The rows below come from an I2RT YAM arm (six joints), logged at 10 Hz.
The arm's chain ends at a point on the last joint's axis. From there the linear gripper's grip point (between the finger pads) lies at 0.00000 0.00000 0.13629 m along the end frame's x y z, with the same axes.
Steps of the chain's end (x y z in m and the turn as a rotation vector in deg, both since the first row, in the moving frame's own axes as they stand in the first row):
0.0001 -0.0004 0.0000 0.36 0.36 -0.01
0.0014 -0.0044 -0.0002 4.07 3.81 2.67
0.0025 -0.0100 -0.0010 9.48 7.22 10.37
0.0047 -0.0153 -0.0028 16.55 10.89 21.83
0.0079 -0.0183 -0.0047 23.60 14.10 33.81
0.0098 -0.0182 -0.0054 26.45 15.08 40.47
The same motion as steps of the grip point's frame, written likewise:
0.0010 -0.0013 0.0000 0.36 0.36 -0.01
0.0107 -0.0139 -0.0008 4.07 3.81 2.67
0.0215 -0.0307 -0.0039 9.48 7.22 10.37
0.0368 -0.0481 -0.0108 16.55 10.89 21.83
0.0541 -0.0598 -0.0196 23.60 14.10 33.81
0.0620 -0.0614 -0.0234 26.45 15.08 40.47

